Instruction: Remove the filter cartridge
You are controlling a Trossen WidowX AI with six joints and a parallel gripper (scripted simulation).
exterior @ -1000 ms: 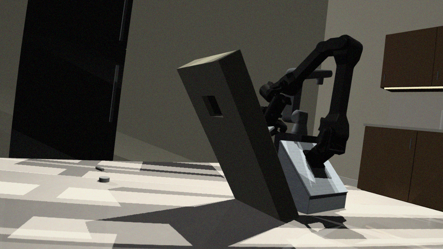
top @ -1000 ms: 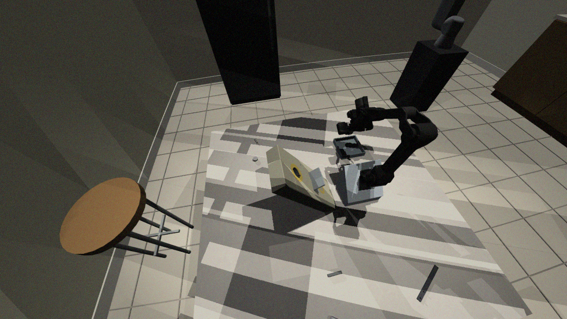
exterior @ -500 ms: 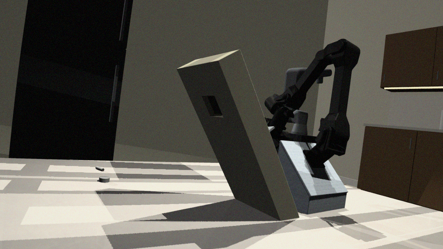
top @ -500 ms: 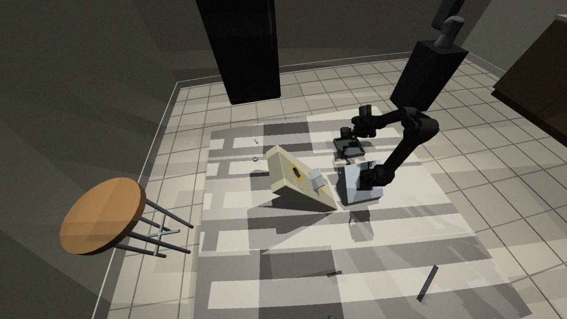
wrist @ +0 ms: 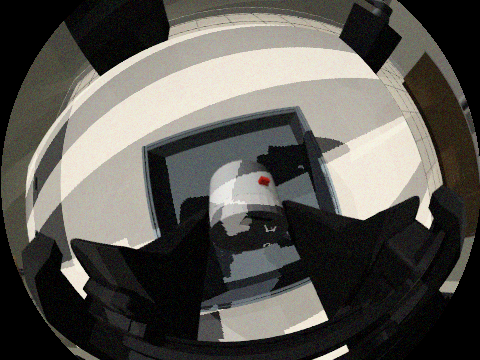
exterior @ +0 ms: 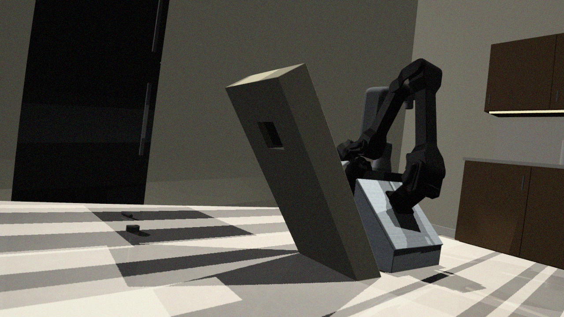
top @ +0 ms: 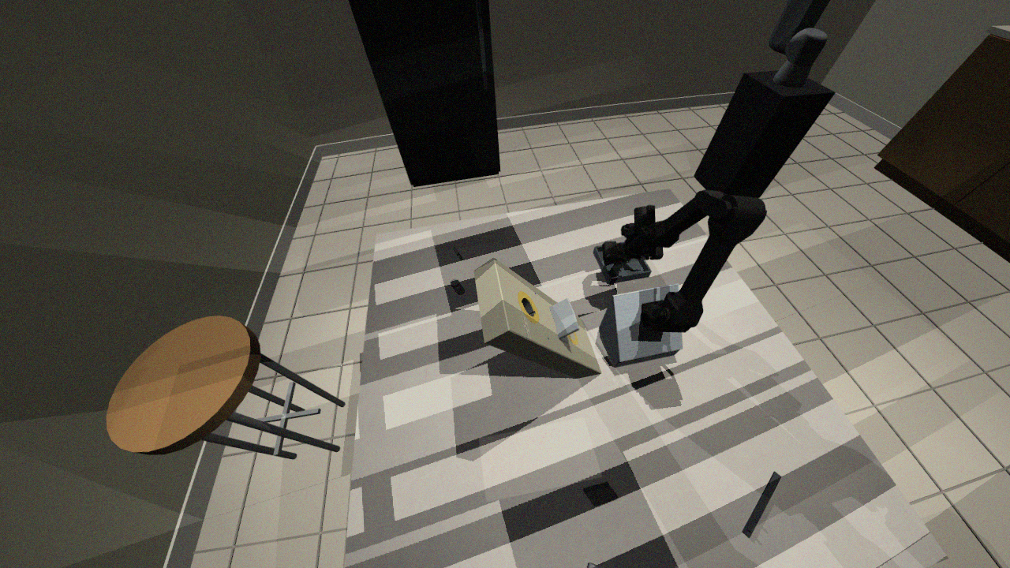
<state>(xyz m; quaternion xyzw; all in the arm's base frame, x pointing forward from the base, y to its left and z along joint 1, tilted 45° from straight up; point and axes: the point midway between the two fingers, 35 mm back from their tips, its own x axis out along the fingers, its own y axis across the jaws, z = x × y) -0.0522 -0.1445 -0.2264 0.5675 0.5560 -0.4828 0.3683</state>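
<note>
Right now the round grey filter cartridge is right at my gripper tip.
</note>
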